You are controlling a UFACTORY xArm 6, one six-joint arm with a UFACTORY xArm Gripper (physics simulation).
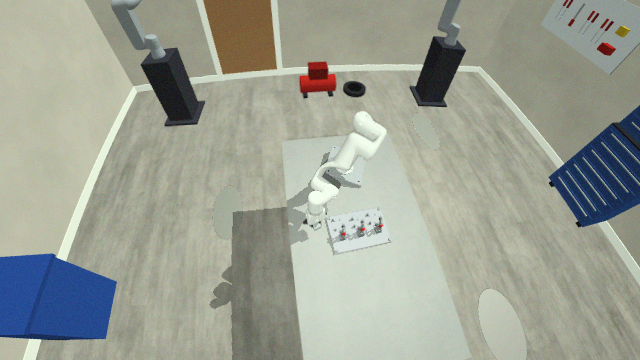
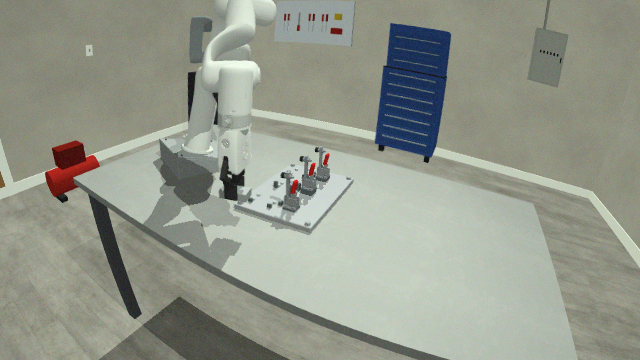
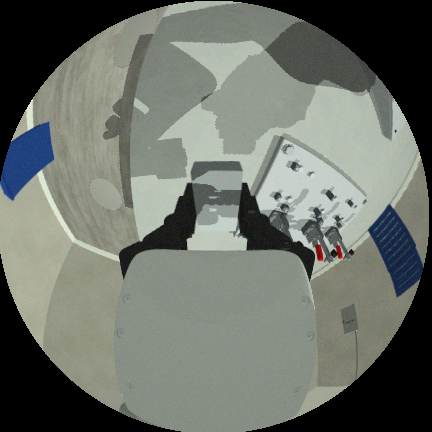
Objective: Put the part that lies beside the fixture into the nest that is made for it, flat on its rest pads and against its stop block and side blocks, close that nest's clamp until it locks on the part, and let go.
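Seen in the pictures: gripper, fingertip midpoint: [image 1: 314, 223] [image 2: 234, 194] [image 3: 216, 194]; arm's base, origin of the base link: [image 2: 197, 149].
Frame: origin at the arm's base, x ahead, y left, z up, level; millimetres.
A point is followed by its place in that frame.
The part [image 2: 244, 194] {x 466, y -219, z 58 mm} [image 3: 217, 205] {x 430, y -214, z 58 mm} is a light grey block. My gripper [image 1: 315, 225] {x 429, y -215, z 42 mm} [image 2: 234, 192] {x 429, y -215, z 42 mm} [image 3: 216, 194] {x 429, y -215, z 42 mm} is shut on it, with a black finger on each side, and holds it above the table beside the fixture's corner. The fixture [image 1: 362, 245] {x 542, y 53, z -40 mm} [image 2: 320, 206] {x 542, y 1, z -40 mm} [image 3: 342, 186] {x 341, y 45, z -40 mm} is a pale plate with small pads and blocks in rows. Three clamps stand on it: a near clamp [image 2: 291, 200] {x 493, y -64, z -5 mm}, a middle clamp [image 2: 308, 185] {x 474, y 42, z -13 mm} and a far clamp [image 2: 323, 172] {x 459, y 151, z -11 mm}. Their arms stand raised, with red handles. The part's underside is hidden, and the nests' fine shapes are too small to tell.
The fixture lies on the grey table [image 1: 375, 300] {x 850, y 86, z -56 mm} [image 2: 400, 260] {x 815, y -81, z -55 mm}. The robot's base box [image 2: 185, 167] {x 74, y -112, z -17 mm} stands behind the gripper. The table's long edge [image 2: 220, 272] {x 511, y -357, z -63 mm} runs on the gripper's side. A blue tool cabinet [image 2: 412, 95] and a red compressor [image 2: 72, 170] stand on the floor.
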